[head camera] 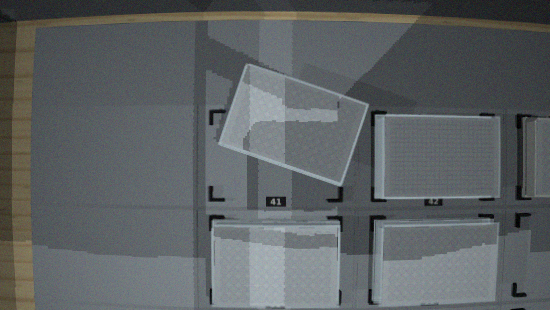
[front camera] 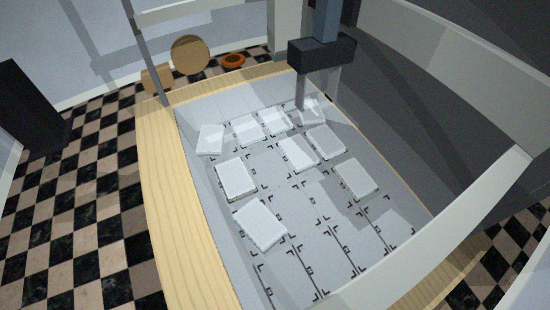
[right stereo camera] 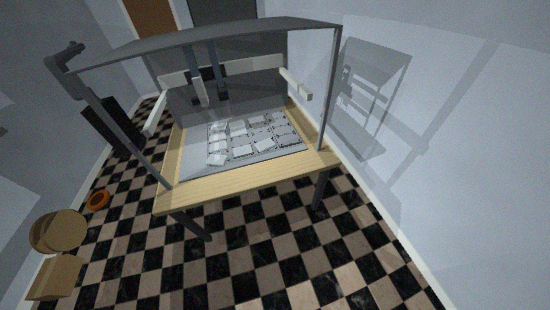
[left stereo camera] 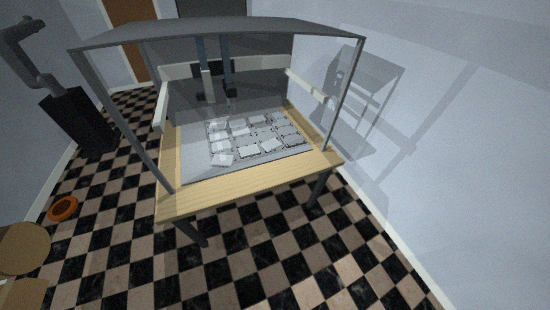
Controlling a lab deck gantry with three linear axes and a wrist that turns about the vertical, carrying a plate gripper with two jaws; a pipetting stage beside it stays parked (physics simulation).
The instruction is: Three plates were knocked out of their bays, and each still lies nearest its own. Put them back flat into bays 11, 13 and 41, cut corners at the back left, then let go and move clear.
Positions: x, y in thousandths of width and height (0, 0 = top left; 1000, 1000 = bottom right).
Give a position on a plate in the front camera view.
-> At 450, 421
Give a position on a plate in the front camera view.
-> At 383, 456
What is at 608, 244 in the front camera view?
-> The gripper.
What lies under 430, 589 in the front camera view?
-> A plate.
